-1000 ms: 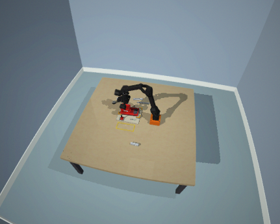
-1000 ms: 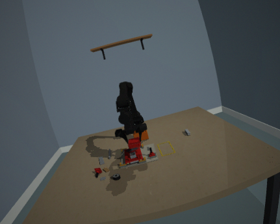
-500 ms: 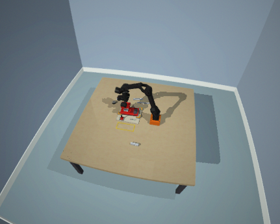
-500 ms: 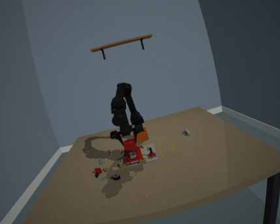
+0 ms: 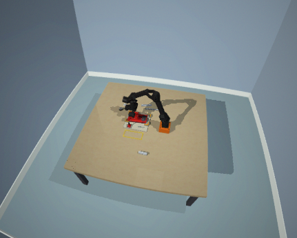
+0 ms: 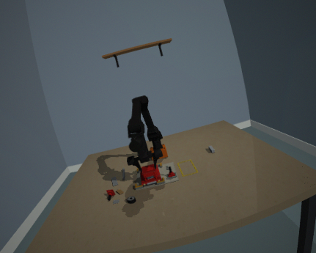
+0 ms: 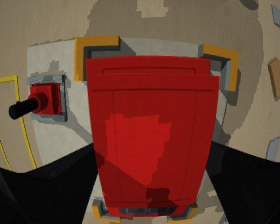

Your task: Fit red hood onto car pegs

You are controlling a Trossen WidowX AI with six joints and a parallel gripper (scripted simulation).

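Right now my gripper tip is 1 cm below the red hood. From my gripper tip the other things lie so: engine block: 3 cm below; then black wheel: 18 cm ahead, 11 cm to the right, 5 cm below.
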